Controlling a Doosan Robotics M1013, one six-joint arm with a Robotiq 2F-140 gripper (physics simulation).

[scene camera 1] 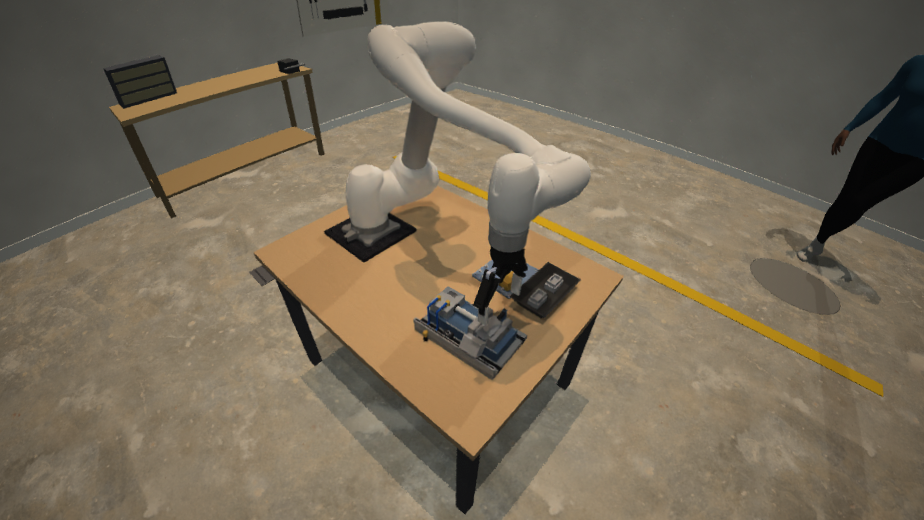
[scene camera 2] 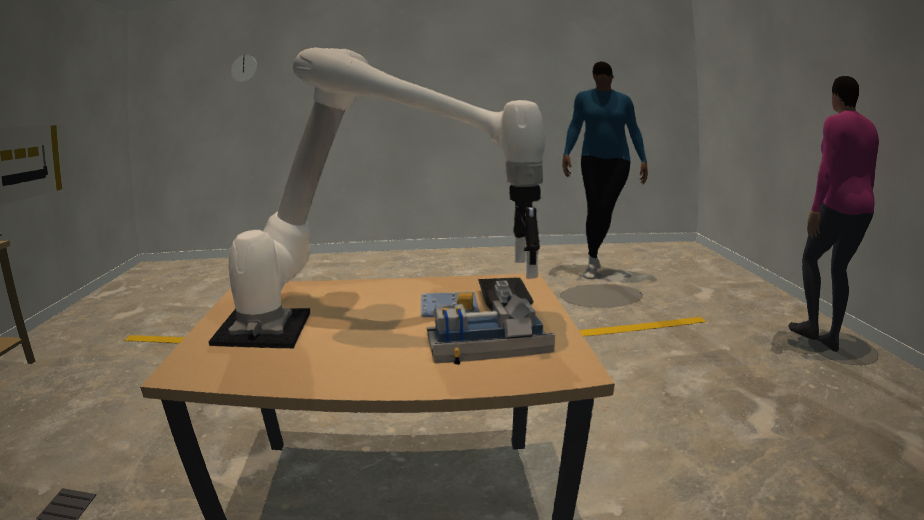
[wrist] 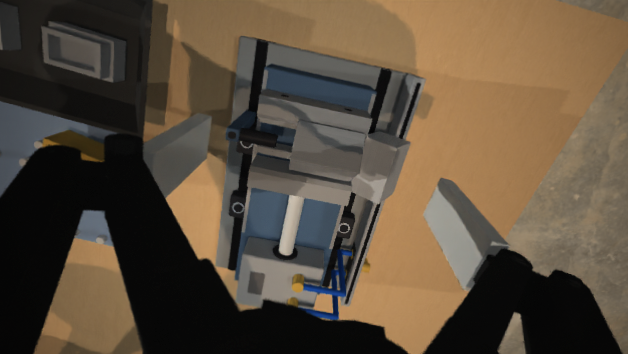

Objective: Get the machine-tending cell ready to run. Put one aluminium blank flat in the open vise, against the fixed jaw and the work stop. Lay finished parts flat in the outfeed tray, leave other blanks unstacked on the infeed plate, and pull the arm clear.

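Frame: origin at the arm's base, x right, y back, z down, level; millimetres.
Seen in the pictures: gripper, between the fingertips: (scene camera 1: 499,306) (scene camera 2: 526,269) (wrist: 322,168); arm's base, origin of its link: (scene camera 1: 371,228) (scene camera 2: 261,323).
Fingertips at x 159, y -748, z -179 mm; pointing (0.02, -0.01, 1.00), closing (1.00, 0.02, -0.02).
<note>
Offsets run from my fingertips to a thing's middle. "spot": to the spot under its first point.
The vise @(dy +93, dx -1, dz +144 mm) (wrist: 300,182) (scene camera 2: 484,331) holds a grey blank @(dy +22, dx +8, dz +97 mm) (wrist: 327,150) between its jaws; it looks tilted in scene camera 2. A second grey block @(dy +32, dx +68, dz +126 mm) (wrist: 382,160) (scene camera 2: 518,326) leans against its outer end, overhanging the vise's side. The black work stop @(dy +24, dx -55, dz +103 mm) (wrist: 257,137) points at the first blank's other end, with a small gap in the wrist view. Whether the blank touches the fixed jaw (wrist: 315,110) is unclear. Two pocketed finished parts @(spot: dy -1, dx -254, dz +160 mm) (wrist: 75,50) @(spot: dy -2, dx -360, dz +161 mm) (scene camera 1: 554,280) lie apart in the dark outfeed tray (scene camera 1: 561,297). My gripper (wrist: 322,168) (scene camera 1: 499,301) (scene camera 2: 525,261) is open and empty above the vise.
A yellow block @(dy +122, dx -260, dz +167 mm) (scene camera 2: 465,300) (wrist: 75,142) rests on the blue infeed plate @(dy +166, dx -308, dz +189 mm) (scene camera 2: 436,303) (wrist: 20,125), next to the tray. Blue hoses @(spot: dy +168, dx +42, dz +84 mm) (wrist: 322,290) and a yellow fitting @(dy +185, dx +103, dz +161 mm) (scene camera 1: 425,335) are at the vise's actuator end. Two people (scene camera 2: 602,122) (scene camera 2: 848,161) stand beyond the table.
</note>
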